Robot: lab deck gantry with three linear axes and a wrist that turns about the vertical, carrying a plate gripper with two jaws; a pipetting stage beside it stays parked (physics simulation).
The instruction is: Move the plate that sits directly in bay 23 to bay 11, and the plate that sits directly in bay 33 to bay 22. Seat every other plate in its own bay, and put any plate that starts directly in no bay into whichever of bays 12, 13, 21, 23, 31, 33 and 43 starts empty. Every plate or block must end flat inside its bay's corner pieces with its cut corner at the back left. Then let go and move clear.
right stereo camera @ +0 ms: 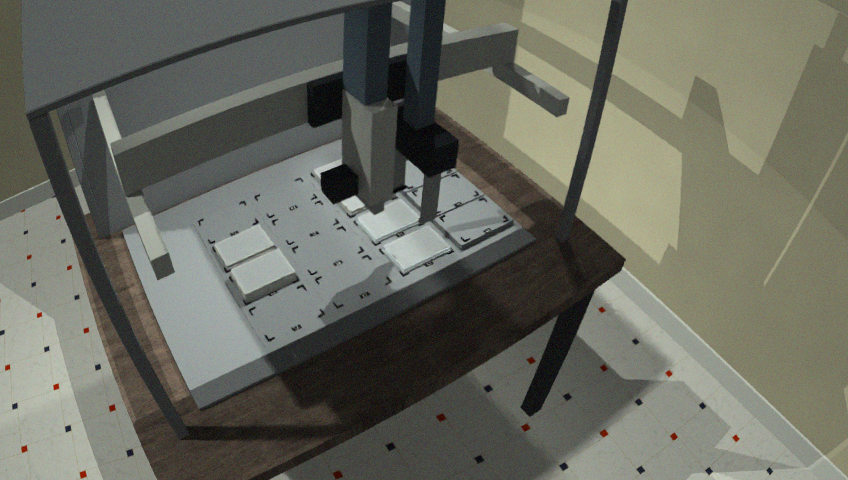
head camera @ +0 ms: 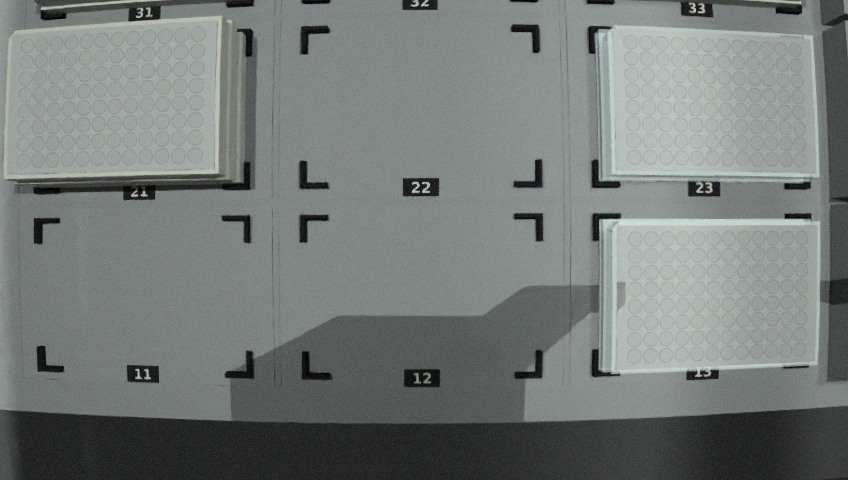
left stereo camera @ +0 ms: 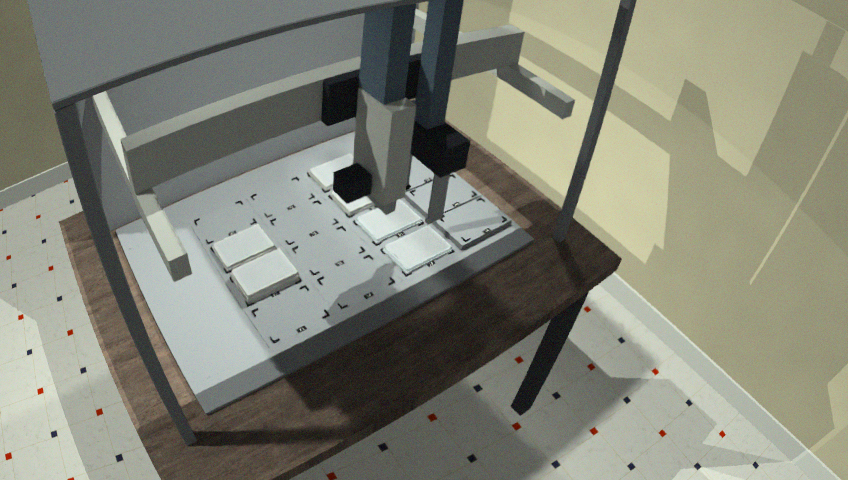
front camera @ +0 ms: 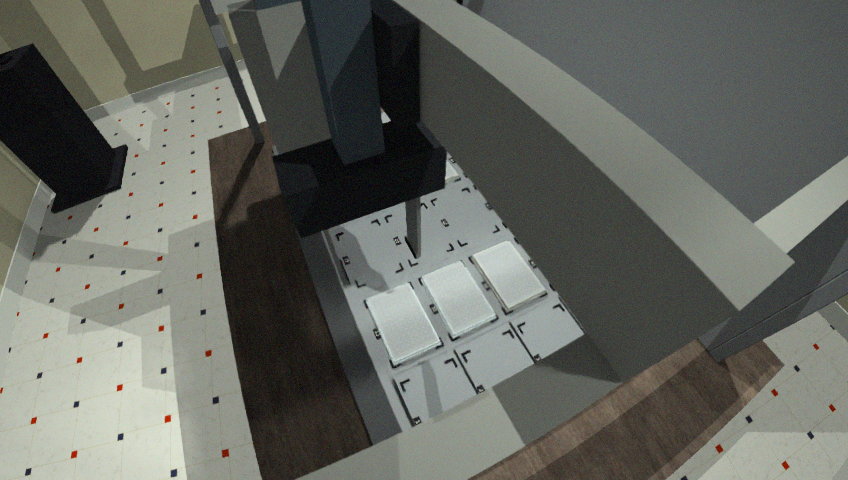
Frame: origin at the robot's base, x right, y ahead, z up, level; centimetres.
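Seen in the pictures: gripper, fingertip midpoint: (right stereo camera: pixel 411 204) (left stereo camera: pixel 417 204) (front camera: pixel 378 261); robot's base, link origin: (right stereo camera: pixel 269 339) (head camera: pixel 46 365) (left stereo camera: pixel 274 341).
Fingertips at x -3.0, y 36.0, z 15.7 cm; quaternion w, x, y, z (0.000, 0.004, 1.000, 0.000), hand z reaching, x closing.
Pixels of each thing's top centre, then the offset from my fingertips to it. "spot": a spot on its surface instead.
- bay 23, surface spot: (head camera: pixel 711 101) (front camera: pixel 456 293) (right stereo camera: pixel 387 218) spot: dx -12.0, dy +2.8, dz -14.3 cm
- bay 33, surface spot: (front camera: pixel 508 273) spot: dx -22.5, dy +3.5, dz -14.3 cm
- bay 13, surface spot: (head camera: pixel 714 297) (front camera: pixel 400 317) spot: dx -1.2, dy +2.8, dz -14.3 cm
- bay 31, surface spot: (left stereo camera: pixel 243 245) spot: dx -22.4, dy -29.5, dz -14.3 cm
- bay 43, surface spot: (left stereo camera: pixel 323 175) spot: dx -33.3, dy -1.2, dz -14.3 cm
- thicker stack, top centre: (head camera: pixel 107 98) (left stereo camera: pixel 263 271) (right stereo camera: pixel 261 270) dx -12.0, dy -29.6, dz -13.0 cm
- Bay 11, surface spot: (head camera: pixel 142 297) spot: dx -1.2, dy -29.4, dz -15.7 cm
- bay 22, surface spot: (head camera: pixel 416 107) spot: dx -11.9, dy -13.4, dz -15.7 cm
- Bay 12, surface spot: (head camera: pixel 416 267) spot: dx -2.9, dy -13.4, dz -15.7 cm
My gripper (front camera: pixel 382 269) is open and empty, jaws spaced front to back. It seems to hang above the bay 23 area; one jaw is hidden or nearly so in the stereo views. The white plate in bay 23 (front camera: pixel 458 297) (head camera: pixel 711 101) (left stereo camera: pixel 377 228) (right stereo camera: pixel 386 226) lies flat. The plate in bay 33 (front camera: pixel 508 273) (left stereo camera: pixel 351 205) is partly hidden in the stereo views. Plates also sit in bay 13 (front camera: pixel 404 324) (head camera: pixel 714 297), bay 31 (left stereo camera: pixel 243 245) and bay 43 (left stereo camera: pixel 323 175). A thicker stack (head camera: pixel 113 101) (left stereo camera: pixel 264 274) sits in bay 21. Bay 11 (head camera: pixel 142 297) and bay 22 (head camera: pixel 416 107) are empty.
Bay 12 (head camera: pixel 416 267) is empty and partly in shadow. The pale pipetting column (left stereo camera: pixel 383 154) (right stereo camera: pixel 367 154) stands beside my gripper, over the right-hand plates in the stereo views. Raised bays (left stereo camera: pixel 476 220) run along the deck's right. A broad beam (front camera: pixel 565 208) hides the deck's back.
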